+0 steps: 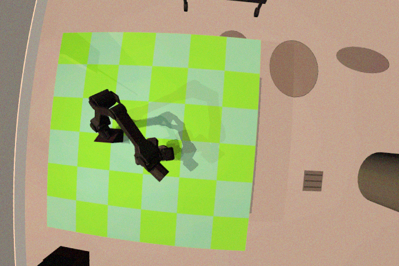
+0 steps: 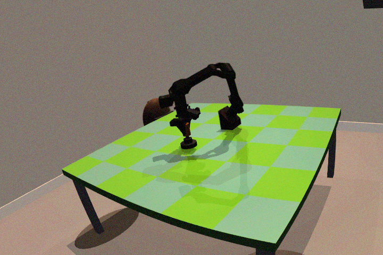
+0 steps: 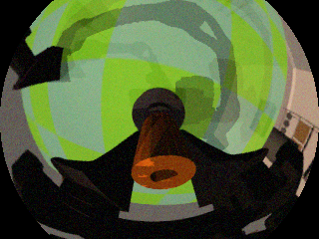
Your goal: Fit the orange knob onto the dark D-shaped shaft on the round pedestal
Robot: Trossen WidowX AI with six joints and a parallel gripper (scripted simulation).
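Right now my gripper tip is 2 cm below the orange knob. Round my gripper tip: dark round pedestal: 4 cm below.
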